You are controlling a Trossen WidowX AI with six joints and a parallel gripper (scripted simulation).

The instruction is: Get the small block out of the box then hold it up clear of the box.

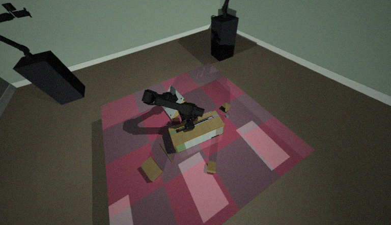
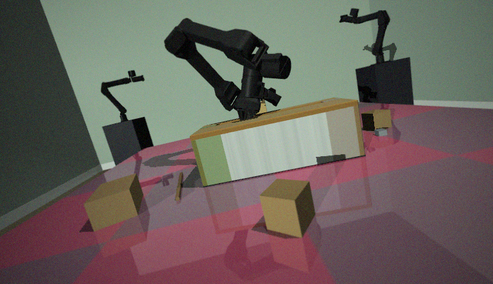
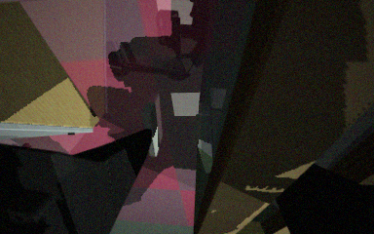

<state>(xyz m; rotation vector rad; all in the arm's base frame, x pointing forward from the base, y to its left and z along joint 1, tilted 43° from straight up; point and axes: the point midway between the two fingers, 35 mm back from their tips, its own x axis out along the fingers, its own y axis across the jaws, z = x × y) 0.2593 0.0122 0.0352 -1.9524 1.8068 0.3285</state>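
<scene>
Right now my gripper tip is 6 cm short of the green block and 2 cm to the left of it. Round my gripper tip: box (4 cm ahead, 7 cm to the left, 3 cm below); then grey piece (5 cm ahead, 37 cm to the left, 8 cm below); then thin stick (9 cm ahead, 20 cm to the right, 8 cm below).
</scene>
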